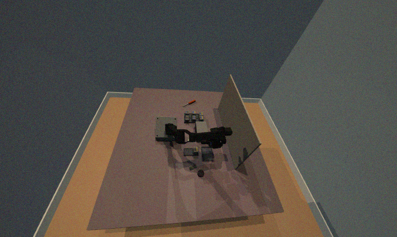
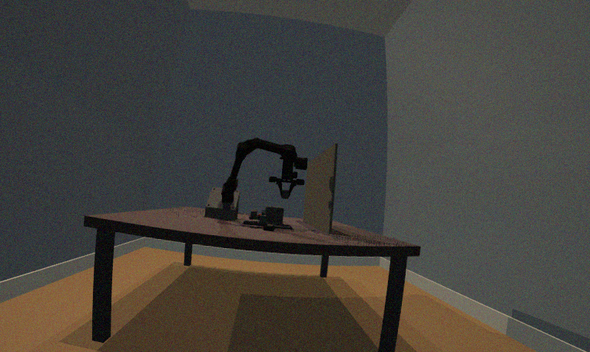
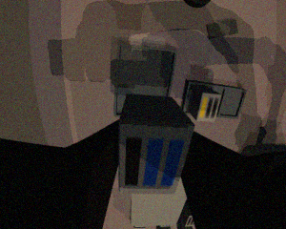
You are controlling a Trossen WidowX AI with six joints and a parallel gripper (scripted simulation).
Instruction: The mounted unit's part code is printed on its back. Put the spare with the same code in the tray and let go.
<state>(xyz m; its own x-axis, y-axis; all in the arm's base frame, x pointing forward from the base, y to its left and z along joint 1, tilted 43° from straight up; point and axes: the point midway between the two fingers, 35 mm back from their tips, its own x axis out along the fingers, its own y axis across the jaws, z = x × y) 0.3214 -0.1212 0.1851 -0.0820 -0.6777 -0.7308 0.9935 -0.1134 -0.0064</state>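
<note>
My gripper tip is 16 cm above the grey tray. From my gripper tip the other things lie so: dark round object 9 cm behind, 16 cm to the right, 15 cm below; then grey mounted unit 3 cm behind, 21 cm to the left, 11 cm below; then flat piece 14 cm behind, 10 cm to the right, 16 cm below.
</note>
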